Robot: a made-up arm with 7 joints. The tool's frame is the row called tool. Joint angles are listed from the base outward.
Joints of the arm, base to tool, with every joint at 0 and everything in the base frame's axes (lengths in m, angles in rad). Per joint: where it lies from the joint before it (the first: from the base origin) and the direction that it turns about. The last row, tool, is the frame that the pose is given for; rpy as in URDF.
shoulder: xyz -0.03 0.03 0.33 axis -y
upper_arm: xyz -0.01 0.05 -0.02 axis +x
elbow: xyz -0.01 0 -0.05 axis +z
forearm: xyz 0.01 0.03 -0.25 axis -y
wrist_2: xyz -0.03 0 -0.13 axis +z
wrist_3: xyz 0 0.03 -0.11 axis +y
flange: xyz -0.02 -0.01 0 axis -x
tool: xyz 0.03 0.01 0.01 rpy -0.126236 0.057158 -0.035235
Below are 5 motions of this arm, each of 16 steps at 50 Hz.
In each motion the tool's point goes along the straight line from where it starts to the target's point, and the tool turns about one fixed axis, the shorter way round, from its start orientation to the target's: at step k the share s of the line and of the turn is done. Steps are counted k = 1, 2, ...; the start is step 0. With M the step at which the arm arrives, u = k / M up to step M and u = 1 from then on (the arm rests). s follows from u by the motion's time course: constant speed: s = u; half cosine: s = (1 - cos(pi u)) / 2; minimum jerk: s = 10 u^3 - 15 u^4 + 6 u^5.
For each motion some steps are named. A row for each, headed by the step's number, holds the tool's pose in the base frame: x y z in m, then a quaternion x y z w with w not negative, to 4 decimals.
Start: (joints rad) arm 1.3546 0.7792 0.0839 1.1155 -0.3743 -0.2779 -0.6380
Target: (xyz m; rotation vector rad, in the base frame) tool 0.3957 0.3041 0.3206 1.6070 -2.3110 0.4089
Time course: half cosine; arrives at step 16
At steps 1, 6, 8, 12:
1: 0.2715 0.4158 0.4461 0.5639 -0.8020 0.1821 0.0751
6: 0.3090 0.3821 0.4082 0.5628 -0.8031 0.1702 0.0972
8: 0.3330 0.3605 0.3839 0.5618 -0.8035 0.1625 0.1113
12: 0.3773 0.3206 0.3392 0.5598 -0.8037 0.1481 0.1373

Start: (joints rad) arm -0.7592 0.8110 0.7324 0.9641 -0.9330 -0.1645 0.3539
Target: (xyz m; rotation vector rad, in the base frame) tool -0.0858 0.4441 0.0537 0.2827 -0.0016 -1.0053
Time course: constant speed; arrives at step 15
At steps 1, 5, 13, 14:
1: -0.0908 0.5031 0.1133 0.3181 0.0945 -0.4775 0.8136
5: -0.0894 0.4863 0.0963 0.2669 0.0676 -0.4805 0.8327
13: -0.0865 0.4525 0.0622 0.1617 0.0129 -0.4811 0.8615
14: -0.0862 0.4483 0.0580 0.1484 0.0061 -0.4807 0.8642

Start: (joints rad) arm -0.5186 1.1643 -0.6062 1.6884 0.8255 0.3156 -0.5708
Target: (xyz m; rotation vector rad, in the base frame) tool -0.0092 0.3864 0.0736 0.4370 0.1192 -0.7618
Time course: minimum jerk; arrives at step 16
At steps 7, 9, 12, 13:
7: 0.0215 0.3507 0.0452 0.1755 -0.0731 -0.2773 0.9418
9: 0.0099 0.3641 0.0559 0.1897 -0.0239 -0.3128 0.9304
12: -0.0040 0.3804 0.0688 0.2058 0.0357 -0.3539 0.9117
13: -0.0068 0.3836 0.0714 0.2088 0.0473 -0.3617 0.9074

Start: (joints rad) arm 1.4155 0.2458 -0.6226 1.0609 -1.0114 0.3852 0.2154
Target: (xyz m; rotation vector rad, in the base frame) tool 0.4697 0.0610 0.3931 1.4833 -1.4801 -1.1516
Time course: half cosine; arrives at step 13
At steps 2, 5, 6, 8, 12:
2: 0.4380 0.0844 0.4353 0.6013 -0.5655 -0.3891 0.4089
5: 0.4470 0.0778 0.4234 0.5949 -0.5688 -0.4059 0.3972
6: 0.4509 0.0749 0.4182 0.5920 -0.5702 -0.4133 0.3920
8: 0.4589 0.0690 0.4076 0.5858 -0.5728 -0.4282 0.3813
12: 0.4692 0.0614 0.3938 0.5776 -0.5758 -0.4472 0.3672

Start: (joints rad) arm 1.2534 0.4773 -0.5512 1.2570 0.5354 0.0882 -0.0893
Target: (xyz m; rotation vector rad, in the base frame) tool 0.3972 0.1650 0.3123 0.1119 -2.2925 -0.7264
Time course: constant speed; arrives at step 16
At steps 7, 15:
7: 0.4097 0.1905 0.3561 0.0223 -0.8763 -0.2280 0.4238
15: 0.3986 0.1678 0.3172 0.0411 -0.8878 -0.2758 0.3662

